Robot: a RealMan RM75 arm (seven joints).
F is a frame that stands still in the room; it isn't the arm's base.
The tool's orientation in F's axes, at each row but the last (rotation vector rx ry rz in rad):
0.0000, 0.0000, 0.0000
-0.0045, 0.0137, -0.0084
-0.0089, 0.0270, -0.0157
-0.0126, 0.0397, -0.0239
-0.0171, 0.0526, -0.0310
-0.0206, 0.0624, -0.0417
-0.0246, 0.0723, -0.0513
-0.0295, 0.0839, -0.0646
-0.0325, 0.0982, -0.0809
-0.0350, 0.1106, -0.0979
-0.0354, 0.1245, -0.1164
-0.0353, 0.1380, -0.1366
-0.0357, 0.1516, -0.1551
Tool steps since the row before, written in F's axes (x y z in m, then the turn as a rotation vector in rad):
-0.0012, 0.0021, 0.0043, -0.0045, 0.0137, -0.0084
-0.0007, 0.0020, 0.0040, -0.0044, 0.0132, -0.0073
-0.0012, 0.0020, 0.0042, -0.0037, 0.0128, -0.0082
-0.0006, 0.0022, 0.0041, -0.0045, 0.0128, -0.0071
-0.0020, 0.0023, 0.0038, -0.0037, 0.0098, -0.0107
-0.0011, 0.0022, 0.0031, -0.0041, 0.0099, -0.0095
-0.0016, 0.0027, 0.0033, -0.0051, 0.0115, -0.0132
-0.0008, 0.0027, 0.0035, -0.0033, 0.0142, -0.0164
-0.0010, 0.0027, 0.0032, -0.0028, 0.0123, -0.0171
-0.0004, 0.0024, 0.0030, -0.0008, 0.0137, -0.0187
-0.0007, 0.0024, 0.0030, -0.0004, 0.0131, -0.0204
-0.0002, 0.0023, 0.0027, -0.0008, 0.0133, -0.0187
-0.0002, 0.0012, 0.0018, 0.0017, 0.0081, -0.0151
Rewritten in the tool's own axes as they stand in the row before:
-0.0012, 0.0021, 0.0043, -0.0045, 0.0137, -0.0084
-0.0008, 0.0020, 0.0040, -0.0044, 0.0132, -0.0073
-0.0013, 0.0019, 0.0042, -0.0037, 0.0128, -0.0082
-0.0008, 0.0021, 0.0041, -0.0045, 0.0128, -0.0071
-0.0023, 0.0022, 0.0037, -0.0034, 0.0099, -0.0107
-0.0014, 0.0021, 0.0031, -0.0039, 0.0099, -0.0095
-0.0020, 0.0025, 0.0032, -0.0047, 0.0116, -0.0133
-0.0013, 0.0025, 0.0035, -0.0029, 0.0145, -0.0162
-0.0015, 0.0025, 0.0032, -0.0021, 0.0127, -0.0169
-0.0010, 0.0022, 0.0030, -0.0001, 0.0143, -0.0183
-0.0013, 0.0022, 0.0030, 0.0005, 0.0138, -0.0199
-0.0009, 0.0021, 0.0027, -0.0001, 0.0139, -0.0183
-0.0006, 0.0011, 0.0018, 0.0026, 0.0090, -0.0145

